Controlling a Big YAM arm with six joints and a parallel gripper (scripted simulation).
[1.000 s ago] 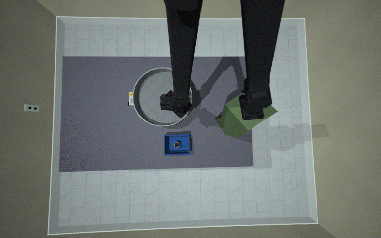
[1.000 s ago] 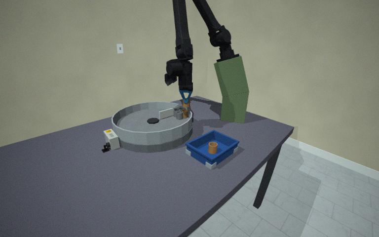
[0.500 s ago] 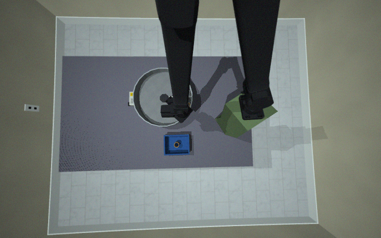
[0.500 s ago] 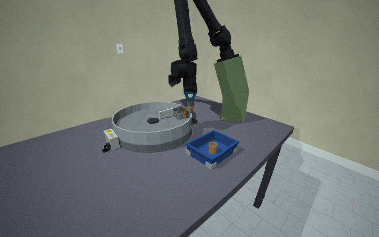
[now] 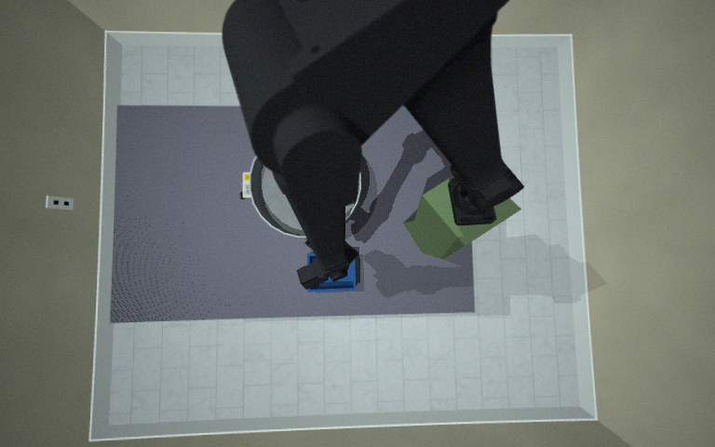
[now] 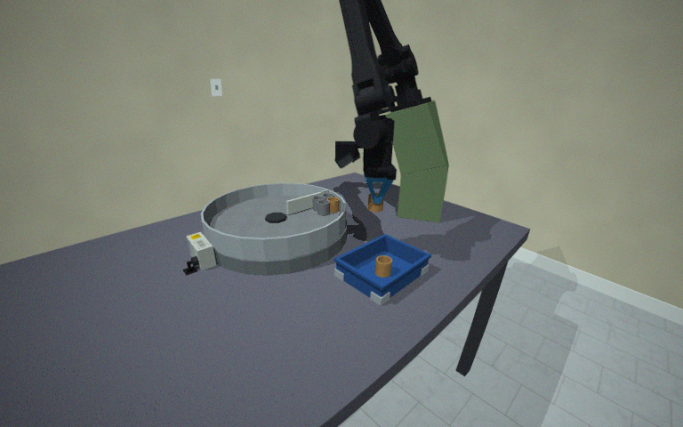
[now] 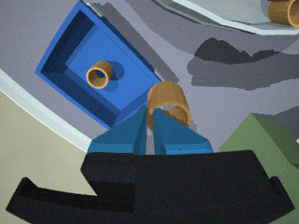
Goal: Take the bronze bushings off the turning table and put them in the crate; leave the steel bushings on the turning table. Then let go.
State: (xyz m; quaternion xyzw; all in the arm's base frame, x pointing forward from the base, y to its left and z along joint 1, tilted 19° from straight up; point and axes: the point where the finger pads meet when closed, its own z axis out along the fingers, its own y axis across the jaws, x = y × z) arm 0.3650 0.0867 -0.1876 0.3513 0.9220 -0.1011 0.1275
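Right now the blue crate is 140 mm below my hand, 70 mm to the left of it and 50 mm ahead of it. Round my hand: grey turning table 280 mm to the right, 120 mm ahead, 110 mm below.
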